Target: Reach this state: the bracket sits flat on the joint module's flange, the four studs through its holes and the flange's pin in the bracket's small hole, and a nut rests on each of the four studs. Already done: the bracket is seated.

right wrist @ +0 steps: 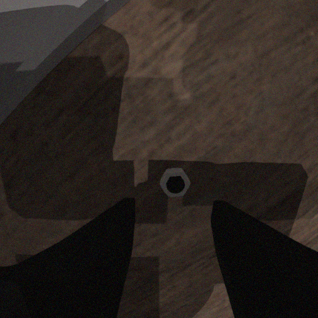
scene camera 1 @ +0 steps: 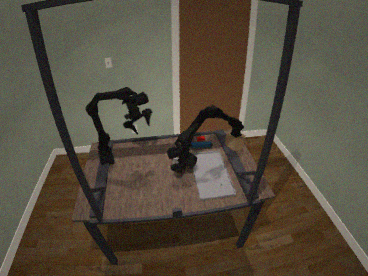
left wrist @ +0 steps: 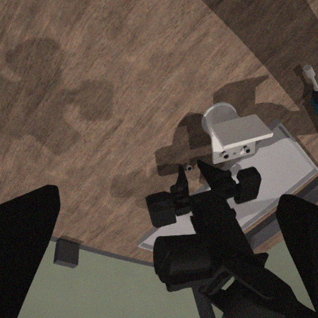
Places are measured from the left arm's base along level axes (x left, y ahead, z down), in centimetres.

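Pixels of known places: left gripper, fingertip midpoint: [scene camera 1: 143, 130]; right gripper, fingertip midpoint: [scene camera 1: 182, 171]; left arm's base at its link origin: [scene camera 1: 105, 153]; right arm's base at its link origin: [scene camera 1: 235, 134].
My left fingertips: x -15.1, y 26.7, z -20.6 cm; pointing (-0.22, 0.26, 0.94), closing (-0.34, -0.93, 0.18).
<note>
Ahead of a thing's pixels: the offset from my left fingertips to its middle. Level surfaces: height alone.
The white bracket [left wrist: 243, 131] stands against the round, pale joint module [left wrist: 218, 114], beside the white mat. Two dark round spots with a smaller one between them show on its front face; whether nuts sit there I cannot tell. A grey hex nut [left wrist: 189, 168] [right wrist: 175, 182] lies on the wooden table. My right gripper [left wrist: 188, 163] [right wrist: 173, 209] is partly open and empty, its fingertips around and just short of the nut in the right wrist view. My left gripper [scene camera 1: 142, 128] is wide open and empty, high above the left side of the table.
The white mat {dz +27.5 cm} [scene camera 1: 215, 187] [left wrist: 285, 150] lies on the right of the table {dz +27.9 cm} [scene camera 1: 135, 200]. A red object {dx +10.0, dy +44.2, dz +26.2 cm} [scene camera 1: 201, 138] and a blue object {dx +3.3, dy +38.9, dz +25.9 cm} [scene camera 1: 202, 145] are at its back edge. Dark frame posts [scene camera 1: 274, 110] stand at the table's sides.
</note>
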